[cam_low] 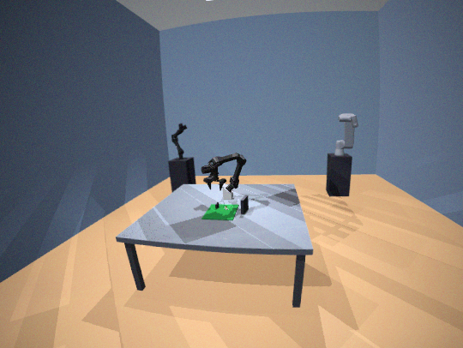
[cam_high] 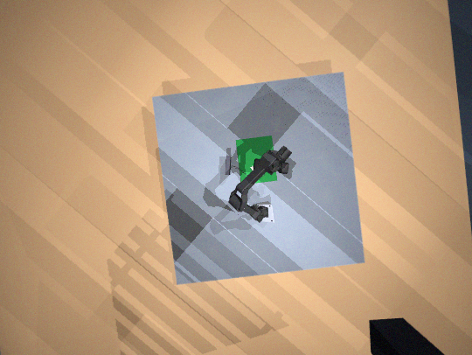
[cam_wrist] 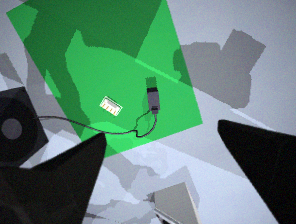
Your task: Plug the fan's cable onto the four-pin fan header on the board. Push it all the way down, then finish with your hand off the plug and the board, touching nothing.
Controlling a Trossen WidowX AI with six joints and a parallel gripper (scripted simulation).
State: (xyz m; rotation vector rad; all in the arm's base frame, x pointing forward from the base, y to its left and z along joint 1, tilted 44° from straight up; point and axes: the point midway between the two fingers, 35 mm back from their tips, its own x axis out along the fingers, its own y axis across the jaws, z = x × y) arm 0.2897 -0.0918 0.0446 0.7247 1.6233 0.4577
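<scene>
My gripper tip is 140 mm above the fan plug and 10 mm past it. The rest, counted from my gripper tip: green board: 180 mm below, 50 mm to the left, 50 mm ahead; then black fan: 230 mm to the left, 110 mm below, 30 mm ahead.
</scene>
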